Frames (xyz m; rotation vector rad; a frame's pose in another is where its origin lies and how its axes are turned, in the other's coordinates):
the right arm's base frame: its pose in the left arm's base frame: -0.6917 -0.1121 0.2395 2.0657 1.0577 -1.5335
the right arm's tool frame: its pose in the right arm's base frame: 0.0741 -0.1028 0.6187 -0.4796 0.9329 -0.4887
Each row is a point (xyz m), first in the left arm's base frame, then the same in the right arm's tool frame.
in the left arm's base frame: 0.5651 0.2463 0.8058
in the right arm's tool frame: 0.6171 1.6073 -1.0899
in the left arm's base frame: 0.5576 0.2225 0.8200
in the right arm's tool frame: 0.5910 1.6002 -1.0994
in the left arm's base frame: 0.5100 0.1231 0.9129
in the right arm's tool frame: 0.4755 1.5513 -1.1706
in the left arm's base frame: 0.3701 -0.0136 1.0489
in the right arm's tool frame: 0.3118 1.4094 -1.2696
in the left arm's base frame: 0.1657 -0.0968 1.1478
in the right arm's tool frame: 0.2037 1.2031 -1.3346
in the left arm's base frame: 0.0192 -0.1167 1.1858
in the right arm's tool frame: 0.1707 1.0554 -1.3551
